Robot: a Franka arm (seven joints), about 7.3 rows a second.
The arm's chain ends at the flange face. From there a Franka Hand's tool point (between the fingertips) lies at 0.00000 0.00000 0.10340 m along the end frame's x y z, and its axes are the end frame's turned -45 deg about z.
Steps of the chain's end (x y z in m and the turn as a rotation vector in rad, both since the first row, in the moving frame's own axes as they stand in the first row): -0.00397, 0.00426, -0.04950, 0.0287, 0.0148, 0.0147; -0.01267, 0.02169, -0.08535, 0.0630, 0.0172, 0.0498; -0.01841, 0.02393, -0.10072, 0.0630, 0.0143, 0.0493; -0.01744, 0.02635, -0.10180, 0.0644, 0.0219, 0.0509; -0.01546, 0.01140, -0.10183, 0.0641, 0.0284, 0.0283; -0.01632, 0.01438, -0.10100, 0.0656, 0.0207, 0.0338
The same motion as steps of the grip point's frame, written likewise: -0.00263, -0.00079, -0.04955, 0.0098, 0.0308, 0.0147; -0.01836, 0.00318, -0.08557, 0.0324, 0.0567, 0.0498; -0.02421, 0.00049, -0.10094, 0.0344, 0.0547, 0.0493; -0.02458, 0.00336, -0.10204, 0.0301, 0.0610, 0.0509; -0.01220, -0.00538, -0.10208, 0.0252, 0.0654, 0.0283; -0.01535, -0.00454, -0.10124, 0.0317, 0.0610, 0.0338
